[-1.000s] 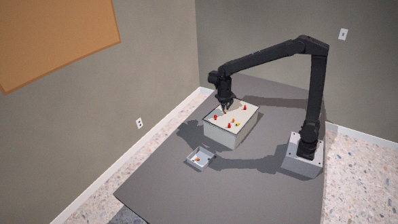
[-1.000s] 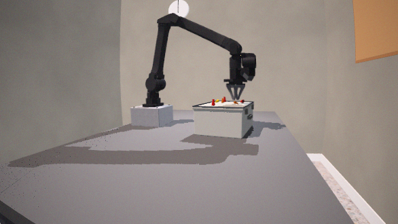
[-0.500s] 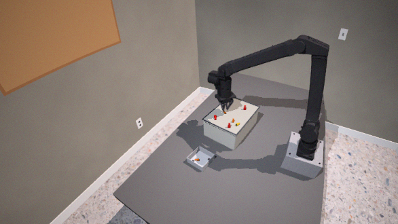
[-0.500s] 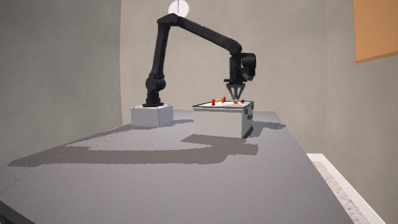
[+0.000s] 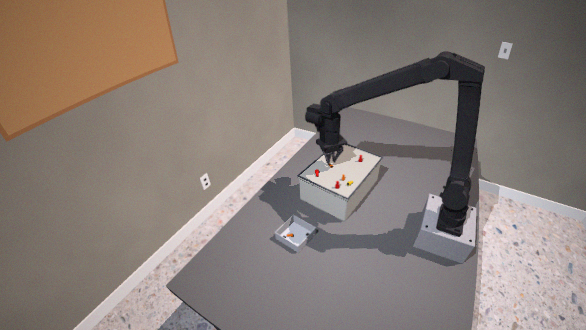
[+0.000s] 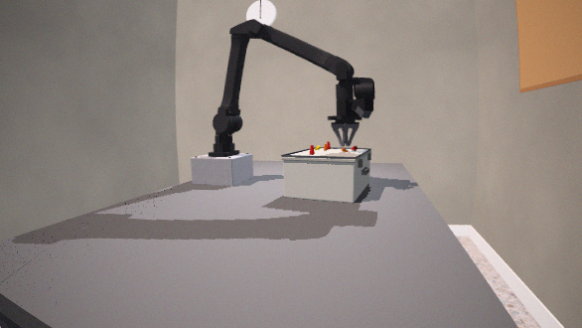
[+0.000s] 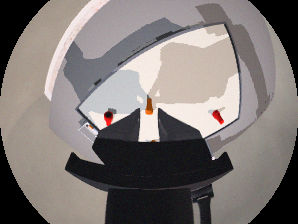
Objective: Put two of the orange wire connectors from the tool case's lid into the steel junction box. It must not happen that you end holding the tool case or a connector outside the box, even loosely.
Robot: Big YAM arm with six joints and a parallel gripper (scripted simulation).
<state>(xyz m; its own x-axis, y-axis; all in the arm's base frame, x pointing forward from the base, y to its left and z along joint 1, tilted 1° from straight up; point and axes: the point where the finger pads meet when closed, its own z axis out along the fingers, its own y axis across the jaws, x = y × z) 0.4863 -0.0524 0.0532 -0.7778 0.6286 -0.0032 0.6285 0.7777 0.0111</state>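
My hand is 28 cm to the right of the steel junction box and 15 cm above it. From my hand the other things lie so: tool case: 4 cm behind, 2 cm to the right, 6 cm below.
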